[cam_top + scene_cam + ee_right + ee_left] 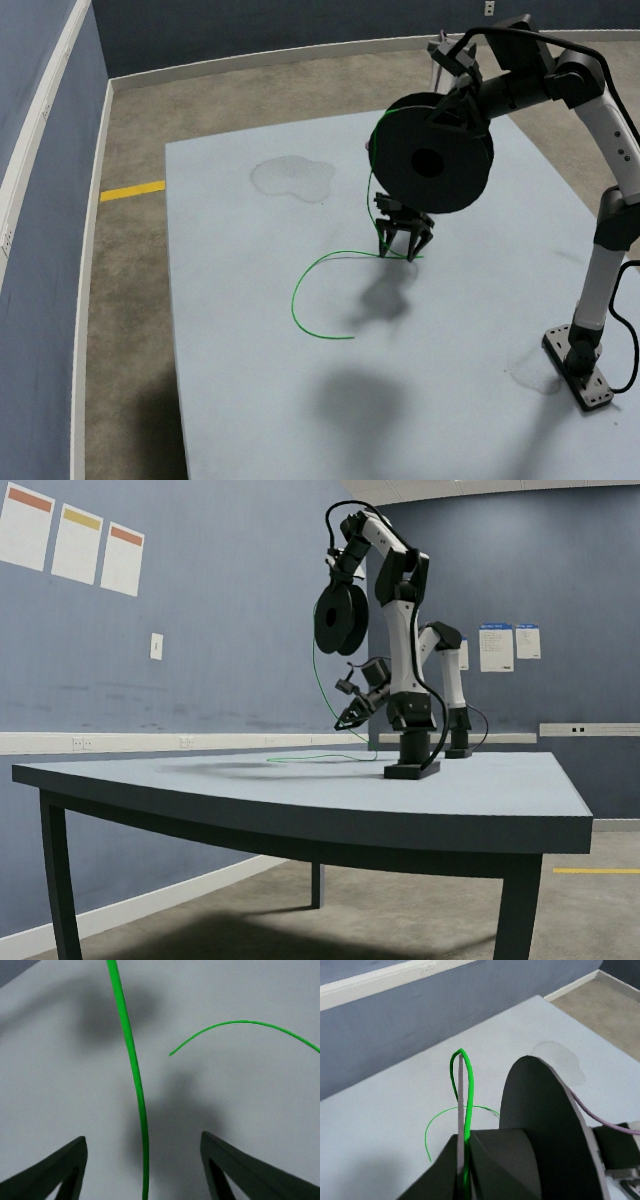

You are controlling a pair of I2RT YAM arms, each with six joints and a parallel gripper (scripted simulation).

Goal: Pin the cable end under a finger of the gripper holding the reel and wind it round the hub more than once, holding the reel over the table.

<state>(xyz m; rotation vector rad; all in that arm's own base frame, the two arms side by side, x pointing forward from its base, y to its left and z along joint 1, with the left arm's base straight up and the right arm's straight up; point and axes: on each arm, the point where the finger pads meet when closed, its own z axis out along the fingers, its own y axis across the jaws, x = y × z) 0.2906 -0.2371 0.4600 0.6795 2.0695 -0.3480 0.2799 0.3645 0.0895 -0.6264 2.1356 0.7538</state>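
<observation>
My left gripper is now 80 mm above the black reel, 20 mm to the left of it and 20 mm past it.
</observation>
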